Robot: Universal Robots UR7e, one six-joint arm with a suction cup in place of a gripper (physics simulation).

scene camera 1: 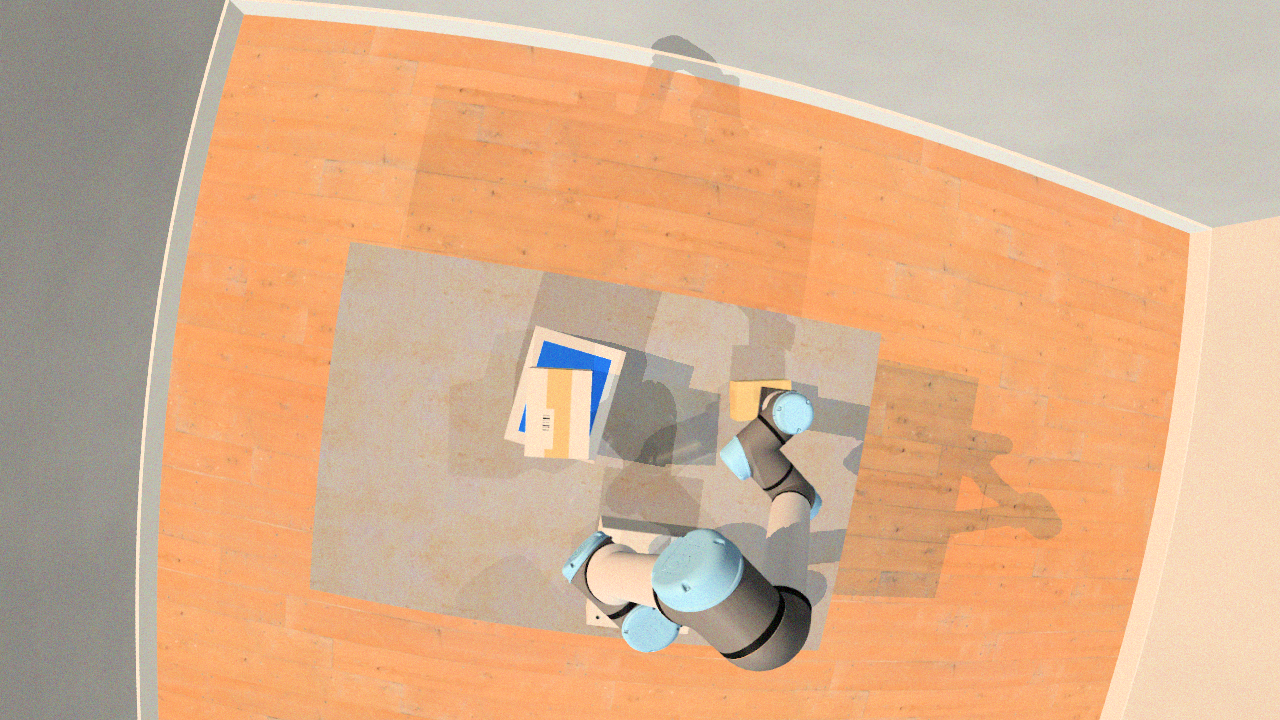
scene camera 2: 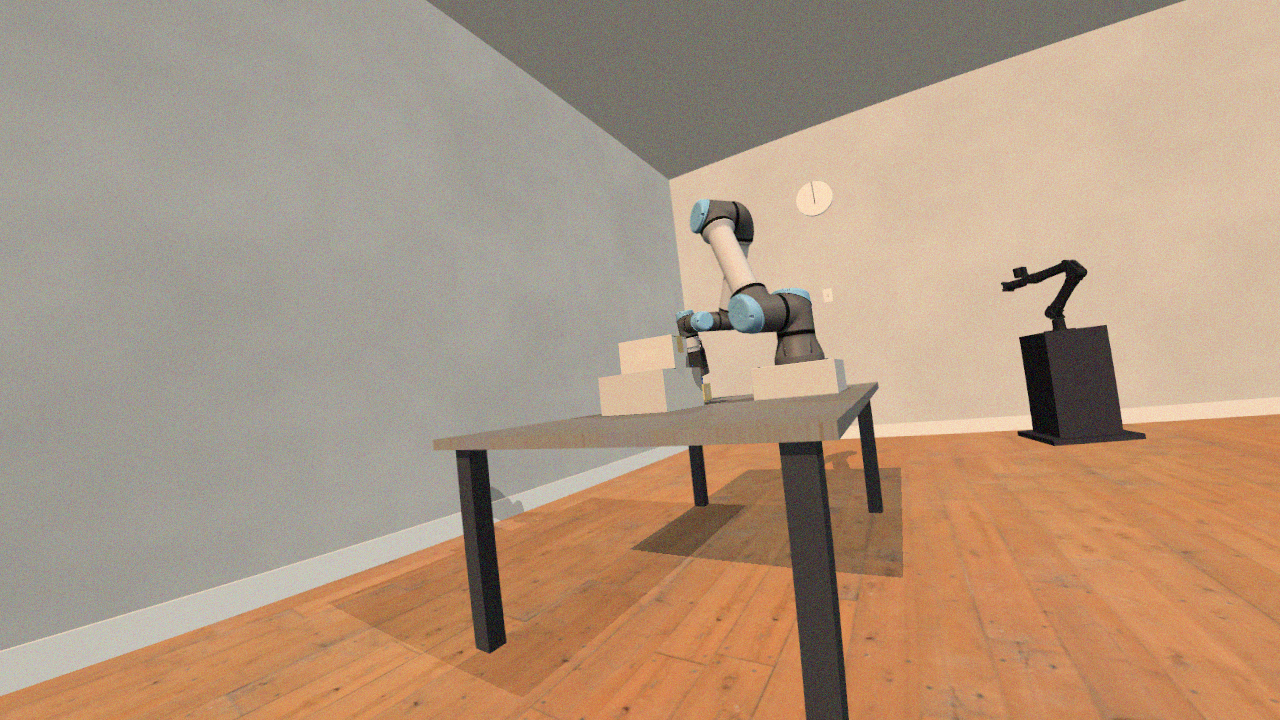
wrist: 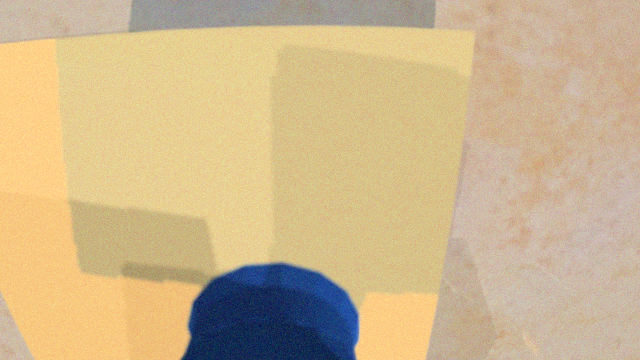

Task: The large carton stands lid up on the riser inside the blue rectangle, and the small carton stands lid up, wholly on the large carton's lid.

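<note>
The large carton (scene camera 1: 555,412) (scene camera 2: 646,353), beige with an orange tape stripe and a label on top, stands on the white riser (scene camera 1: 573,337) (scene camera 2: 635,393). It covers the near part of the blue rectangle (scene camera 1: 577,360), and blue shows at its far and right sides. The small orange carton (scene camera 1: 747,397) (scene camera 2: 726,387) (wrist: 178,134) lies on the table to the right of the riser. My suction cup (wrist: 273,308) (scene camera 2: 700,369) is pressed down on the small carton's top face. In the overhead view the wrist hides the cup.
The grey table (scene camera 1: 402,502) (scene camera 2: 626,435) carries the riser and my arm's white base block (scene camera 2: 796,377) at its near right. A dark second arm on a black pedestal (scene camera 2: 1069,380) stands on the floor far off to the right.
</note>
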